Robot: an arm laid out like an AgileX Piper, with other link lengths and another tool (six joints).
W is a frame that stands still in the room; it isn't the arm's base.
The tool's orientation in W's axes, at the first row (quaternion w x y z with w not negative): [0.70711 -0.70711 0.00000 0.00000]
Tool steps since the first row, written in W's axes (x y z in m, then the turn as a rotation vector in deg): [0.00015 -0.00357 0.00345 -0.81 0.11 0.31]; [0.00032 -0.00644 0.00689 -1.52 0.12 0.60]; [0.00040 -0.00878 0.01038 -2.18 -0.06 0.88]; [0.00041 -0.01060 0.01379 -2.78 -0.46 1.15]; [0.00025 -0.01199 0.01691 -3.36 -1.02 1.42]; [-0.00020 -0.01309 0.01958 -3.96 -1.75 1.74]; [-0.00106 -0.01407 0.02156 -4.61 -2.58 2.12]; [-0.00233 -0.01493 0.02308 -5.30 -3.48 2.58]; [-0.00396 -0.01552 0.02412 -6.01 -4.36 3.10]
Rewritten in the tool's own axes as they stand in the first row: [0.00015 -0.00345 -0.00357 -0.81 -0.31 0.11]; [0.00032 -0.00689 -0.00644 -1.52 -0.60 0.12]; [0.00040 -0.01038 -0.00878 -2.18 -0.88 -0.06]; [0.00041 -0.01379 -0.01060 -2.78 -1.15 -0.46]; [0.00025 -0.01691 -0.01199 -3.36 -1.42 -1.02]; [-0.00020 -0.01958 -0.01309 -3.96 -1.74 -1.75]; [-0.00106 -0.02156 -0.01407 -4.61 -2.12 -2.58]; [-0.00233 -0.02308 -0.01493 -5.30 -2.58 -3.48]; [-0.00396 -0.02412 -0.01552 -6.01 -3.10 -4.36]
